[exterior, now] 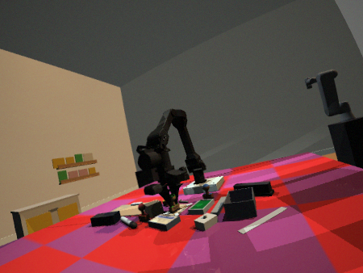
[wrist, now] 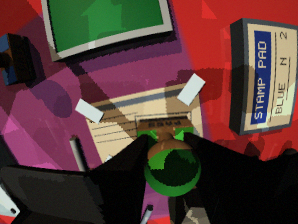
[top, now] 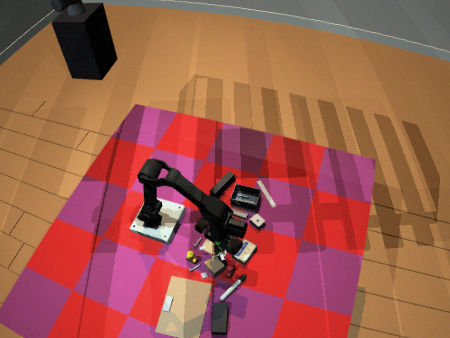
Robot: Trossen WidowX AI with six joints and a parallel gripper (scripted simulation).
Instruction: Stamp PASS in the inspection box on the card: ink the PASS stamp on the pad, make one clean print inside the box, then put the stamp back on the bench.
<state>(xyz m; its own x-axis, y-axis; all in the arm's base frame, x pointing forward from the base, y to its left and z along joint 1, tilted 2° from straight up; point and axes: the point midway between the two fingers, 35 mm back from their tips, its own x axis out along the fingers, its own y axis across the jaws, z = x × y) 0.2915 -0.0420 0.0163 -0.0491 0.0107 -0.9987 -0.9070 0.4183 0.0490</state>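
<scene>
Right now the white card is 20 mm behind my gripper tip and 30 mm below it. Also, from my gripper tip: green-knobbed stamp: right at my gripper tip; labelled tin: 100 mm ahead, 10 mm below; cardboard box: 90 mm to the right.
</scene>
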